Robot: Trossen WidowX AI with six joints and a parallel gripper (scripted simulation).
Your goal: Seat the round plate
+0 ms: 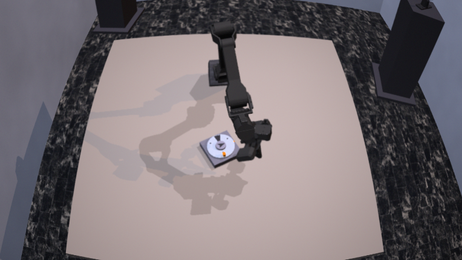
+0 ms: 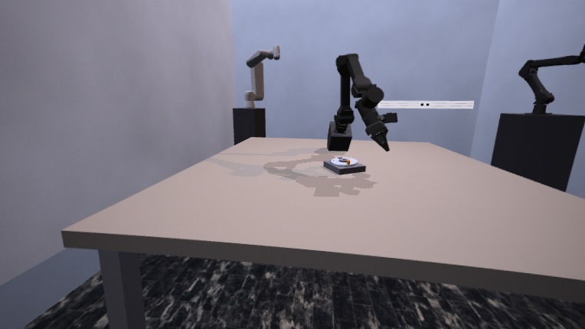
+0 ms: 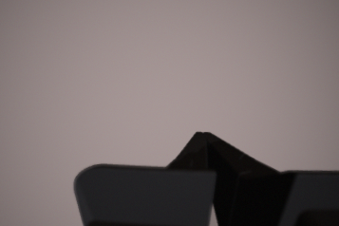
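Now: the dark grey square base 140 mm to the right of my hand, 120 mm below it and 60 mm behind it.
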